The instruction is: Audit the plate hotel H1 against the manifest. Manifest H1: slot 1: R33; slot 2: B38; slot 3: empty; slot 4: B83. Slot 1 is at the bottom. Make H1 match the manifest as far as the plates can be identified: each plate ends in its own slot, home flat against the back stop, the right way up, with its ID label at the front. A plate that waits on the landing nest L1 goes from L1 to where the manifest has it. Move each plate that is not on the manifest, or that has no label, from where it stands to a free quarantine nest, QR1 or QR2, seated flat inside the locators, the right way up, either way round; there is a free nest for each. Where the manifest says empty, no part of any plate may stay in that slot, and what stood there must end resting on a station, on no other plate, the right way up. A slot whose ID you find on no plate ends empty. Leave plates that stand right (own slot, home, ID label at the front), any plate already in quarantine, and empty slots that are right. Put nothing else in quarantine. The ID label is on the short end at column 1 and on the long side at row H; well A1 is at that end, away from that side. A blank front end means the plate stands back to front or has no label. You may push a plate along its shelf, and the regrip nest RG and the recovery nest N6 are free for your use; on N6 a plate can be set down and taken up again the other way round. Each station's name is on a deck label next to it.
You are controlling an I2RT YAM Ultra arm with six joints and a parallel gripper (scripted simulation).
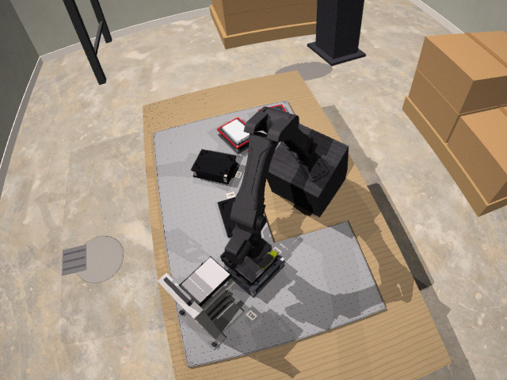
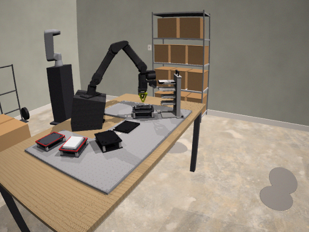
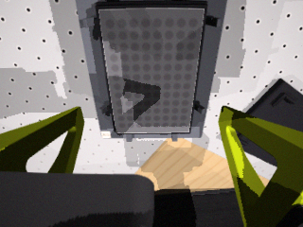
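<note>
Right now my hand is 60 mm above the dark well plate. Also, from my hand: RG deck label 100 mm behind, 40 mm to the right, 130 mm below; H1 deck label 90 mm ahead, 140 mm to the left, 130 mm below; regrip nest 80 mm below.
</note>
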